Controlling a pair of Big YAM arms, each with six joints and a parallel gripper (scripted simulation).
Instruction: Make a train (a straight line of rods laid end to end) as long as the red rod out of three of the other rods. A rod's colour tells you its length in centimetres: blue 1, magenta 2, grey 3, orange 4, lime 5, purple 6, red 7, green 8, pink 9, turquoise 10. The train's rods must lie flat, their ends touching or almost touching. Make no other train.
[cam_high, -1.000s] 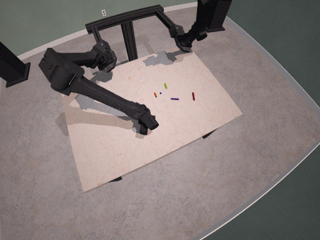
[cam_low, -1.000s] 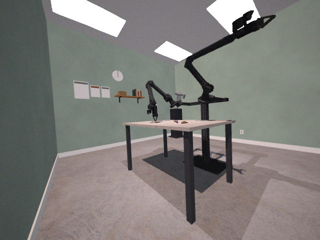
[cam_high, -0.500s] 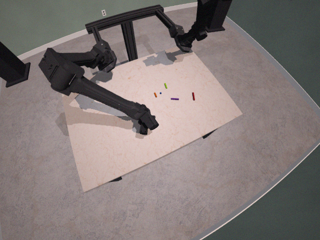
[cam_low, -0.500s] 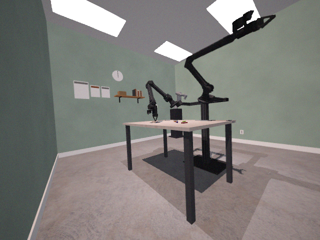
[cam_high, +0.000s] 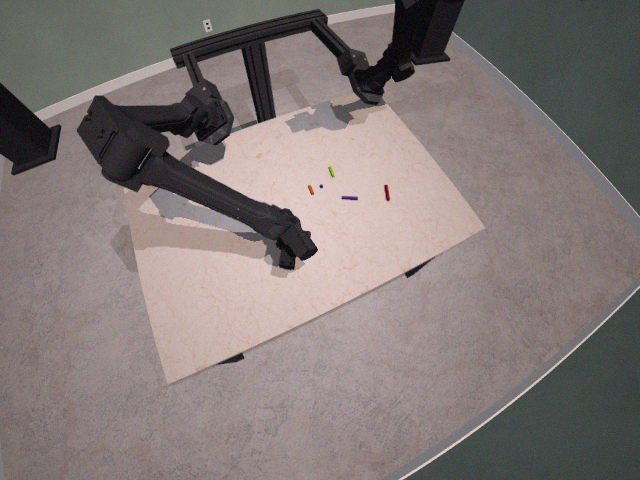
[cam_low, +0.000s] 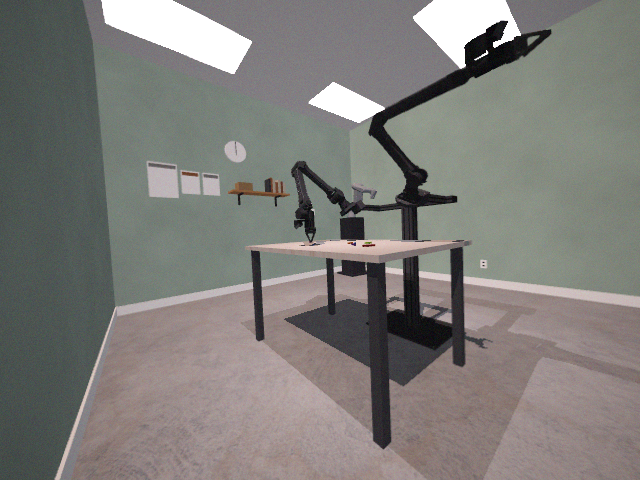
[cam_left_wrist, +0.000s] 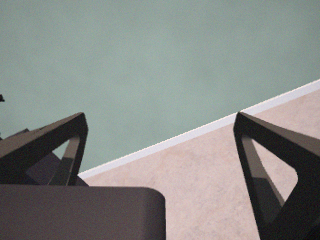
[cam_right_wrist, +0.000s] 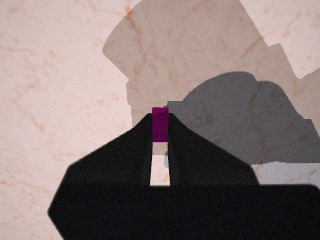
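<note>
The magenta rod is right at my right hand. Round my right hand: purple rod (260 mm to the left, 140 mm behind, 20 mm below); orange rod (220 mm behind, 130 mm to the left, 20 mm below); lime rod (280 mm behind, 240 mm to the left, 20 mm below).
</note>
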